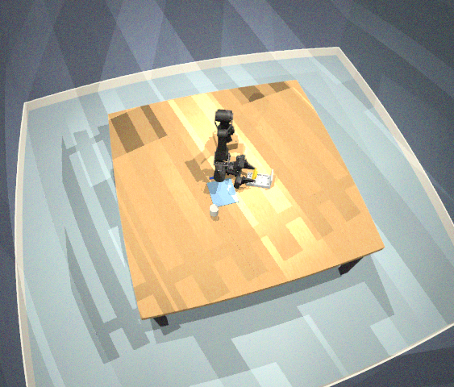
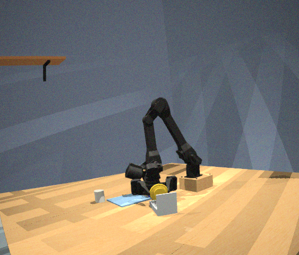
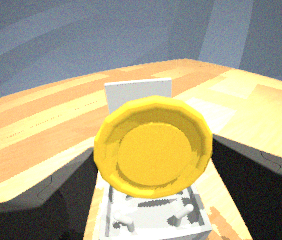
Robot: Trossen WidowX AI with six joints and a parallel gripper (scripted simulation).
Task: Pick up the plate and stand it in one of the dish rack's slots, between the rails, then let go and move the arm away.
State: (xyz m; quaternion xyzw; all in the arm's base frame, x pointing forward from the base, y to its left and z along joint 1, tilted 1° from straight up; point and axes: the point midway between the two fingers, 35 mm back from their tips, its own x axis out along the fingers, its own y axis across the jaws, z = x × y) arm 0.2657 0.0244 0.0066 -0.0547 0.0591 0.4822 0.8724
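The yellow plate lies 10 mm to the right of my gripper tip. The rest, counted from my gripper tip: blue utensil: 90 mm behind, 170 mm to the right, 60 mm below; then mat: 190 mm to the right, 60 mm below; then grey dish rack: 10 mm ahead, 20 mm to the left, 40 mm below.
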